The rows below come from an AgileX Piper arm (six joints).
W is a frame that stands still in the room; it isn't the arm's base.
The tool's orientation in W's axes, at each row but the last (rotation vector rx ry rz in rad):
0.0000, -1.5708, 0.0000
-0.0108, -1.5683, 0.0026
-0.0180, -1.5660, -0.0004
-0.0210, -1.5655, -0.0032
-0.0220, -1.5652, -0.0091
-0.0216, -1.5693, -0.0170
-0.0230, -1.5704, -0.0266
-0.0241, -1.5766, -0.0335
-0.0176, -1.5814, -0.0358
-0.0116, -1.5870, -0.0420
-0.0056, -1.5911, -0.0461
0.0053, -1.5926, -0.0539
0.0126, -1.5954, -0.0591
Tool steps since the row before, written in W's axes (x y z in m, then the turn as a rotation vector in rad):
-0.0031, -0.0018, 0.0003, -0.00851, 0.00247, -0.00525
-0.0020, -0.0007, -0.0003, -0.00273, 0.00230, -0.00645
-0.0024, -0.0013, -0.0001, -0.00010, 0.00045, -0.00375
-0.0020, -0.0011, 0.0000, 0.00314, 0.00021, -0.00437
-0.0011, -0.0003, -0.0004, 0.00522, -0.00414, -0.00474
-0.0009, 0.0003, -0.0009, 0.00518, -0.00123, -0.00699
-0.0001, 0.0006, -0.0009, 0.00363, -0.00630, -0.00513
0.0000, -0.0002, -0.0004, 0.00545, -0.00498, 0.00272
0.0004, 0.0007, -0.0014, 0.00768, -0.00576, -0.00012
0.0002, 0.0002, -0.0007, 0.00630, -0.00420, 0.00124
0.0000, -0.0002, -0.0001, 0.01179, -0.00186, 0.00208
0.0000, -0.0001, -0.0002, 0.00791, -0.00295, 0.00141
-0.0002, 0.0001, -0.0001, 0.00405, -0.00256, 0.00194
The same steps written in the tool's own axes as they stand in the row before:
0.0003, -0.0018, 0.0031, -0.00525, 0.00247, 0.00851
-0.0003, -0.0007, 0.0020, -0.00644, 0.00234, 0.00273
-0.0001, -0.0013, 0.0024, -0.00375, 0.00049, 0.00009
0.0000, -0.0011, 0.0020, -0.00435, 0.00031, -0.00316
-0.0004, -0.0003, 0.0011, -0.00474, -0.00400, -0.00533
-0.0009, 0.0003, 0.0009, -0.00699, -0.00108, -0.00522
-0.0009, 0.0006, 0.0001, -0.00511, -0.00619, -0.00383
-0.0004, -0.0002, 0.0000, 0.00272, -0.00476, -0.00564
-0.0014, 0.0007, -0.0004, -0.00014, -0.00550, -0.00787
-0.0007, 0.0002, -0.0002, 0.00121, -0.00396, -0.00646
-0.0001, -0.0002, 0.0000, 0.00188, -0.00142, -0.01188
-0.0002, -0.0001, 0.0000, 0.00134, -0.00265, -0.00803
-0.0001, 0.0001, 0.0002, 0.00195, -0.00235, -0.00417

